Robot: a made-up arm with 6 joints.
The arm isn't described. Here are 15 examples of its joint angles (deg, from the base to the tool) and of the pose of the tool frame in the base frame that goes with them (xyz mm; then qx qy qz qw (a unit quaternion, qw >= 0)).
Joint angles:
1: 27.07 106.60 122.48 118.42 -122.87 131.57
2: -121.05 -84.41 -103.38 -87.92 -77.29 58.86
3: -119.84 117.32 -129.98 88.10 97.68 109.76
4: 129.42 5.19 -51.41 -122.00 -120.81 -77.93
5: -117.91 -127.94 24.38 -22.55 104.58 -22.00
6: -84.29 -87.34 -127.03 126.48 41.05 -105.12
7: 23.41 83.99 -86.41 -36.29 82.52 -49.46
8: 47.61 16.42 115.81 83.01 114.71 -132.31
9: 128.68 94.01 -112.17 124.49 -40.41 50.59
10: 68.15 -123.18 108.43 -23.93 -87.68 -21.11
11: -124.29 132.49 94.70 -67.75 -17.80 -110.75
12: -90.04 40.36 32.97 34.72 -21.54 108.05
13: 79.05 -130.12 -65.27 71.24 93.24 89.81
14: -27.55 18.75 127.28 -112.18 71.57 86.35
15: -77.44 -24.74 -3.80 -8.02 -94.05 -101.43
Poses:
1: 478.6 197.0 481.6 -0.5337 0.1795 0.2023 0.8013
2: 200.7 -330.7 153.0 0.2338 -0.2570 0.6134 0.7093
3: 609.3 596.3 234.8 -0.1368 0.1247 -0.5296 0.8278
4: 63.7 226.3 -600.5 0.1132 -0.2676 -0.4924 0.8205
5: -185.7 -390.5 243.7 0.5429 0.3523 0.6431 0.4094
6: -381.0 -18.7 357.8 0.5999 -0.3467 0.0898 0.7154
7: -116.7 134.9 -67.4 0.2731 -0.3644 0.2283 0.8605
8: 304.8 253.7 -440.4 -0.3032 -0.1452 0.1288 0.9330
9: 158.5 -209.3 -402.9 0.3648 -0.1571 0.2007 0.8955
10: 343.4 -471.5 51.7 -0.0706 0.7387 0.5586 0.3706
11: 13.3 39.2 76.5 -0.1940 -0.3090 0.3194 0.8746
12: 297.1 -296.3 209.7 -0.3206 -0.7046 0.4857 0.4060
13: -273.2 -694.8 51.7 0.4557 -0.0967 0.7044 0.5355
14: 239.2 -92.9 520.9 0.4584 0.4204 0.1457 0.7693
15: 372.6 -129.2 376.4 0.6074 -0.7883 -0.0846 0.0503
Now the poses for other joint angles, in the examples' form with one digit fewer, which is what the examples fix.
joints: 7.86 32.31 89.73 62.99 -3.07 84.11
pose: 271 123 -110 0.128 -0.289 -0.713 0.626
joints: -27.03 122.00 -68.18 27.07 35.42 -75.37
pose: 203 132 105 -0.450 -0.282 -0.162 0.832
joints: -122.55 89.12 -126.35 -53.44 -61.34 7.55
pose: 154 277 -294 -0.091 -0.631 -0.582 0.505
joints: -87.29 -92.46 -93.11 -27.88 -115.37 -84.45
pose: 231 -240 -111 -0.145 0.473 0.851 0.180
